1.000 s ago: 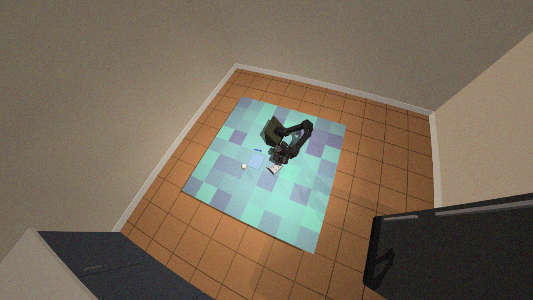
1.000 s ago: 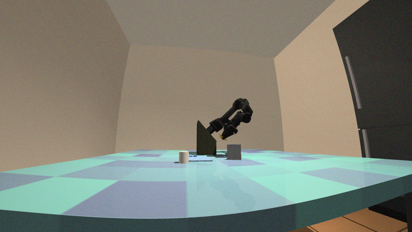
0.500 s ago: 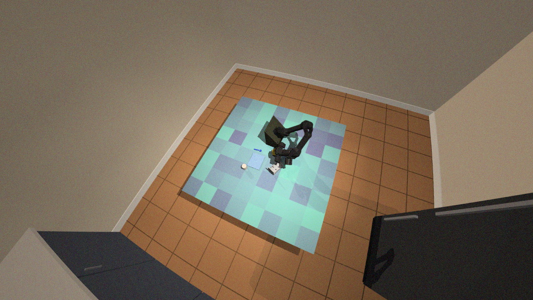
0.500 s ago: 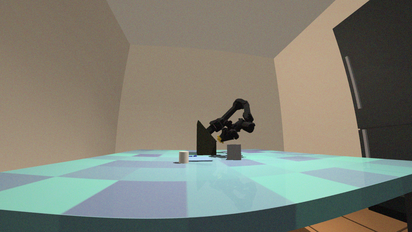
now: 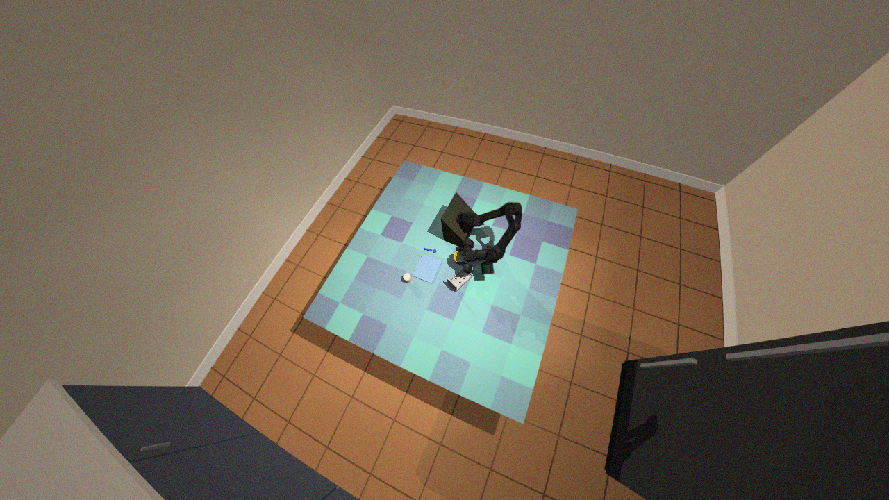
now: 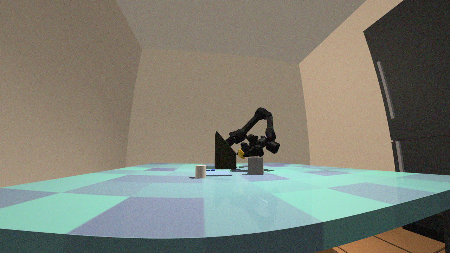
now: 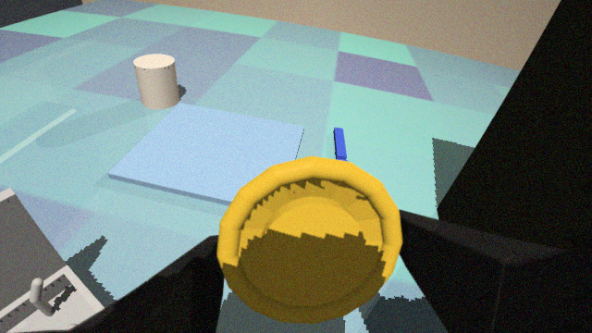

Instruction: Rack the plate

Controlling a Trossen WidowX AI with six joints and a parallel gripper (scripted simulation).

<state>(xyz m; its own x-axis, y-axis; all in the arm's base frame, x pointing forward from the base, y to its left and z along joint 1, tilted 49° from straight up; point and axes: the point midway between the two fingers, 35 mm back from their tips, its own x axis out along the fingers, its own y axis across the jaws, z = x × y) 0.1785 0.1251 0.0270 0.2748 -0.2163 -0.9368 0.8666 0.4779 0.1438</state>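
My gripper tip is 8 cm short of the dish rack, 8 cm to the right of it and 7 cm above it. The rest, counted from my gripper tip: light blue mat 11 cm ahead, 13 cm to the right, 9 cm below; then blue spoon 17 cm to the right, 9 cm below; then yellow plate 1 cm to the left.
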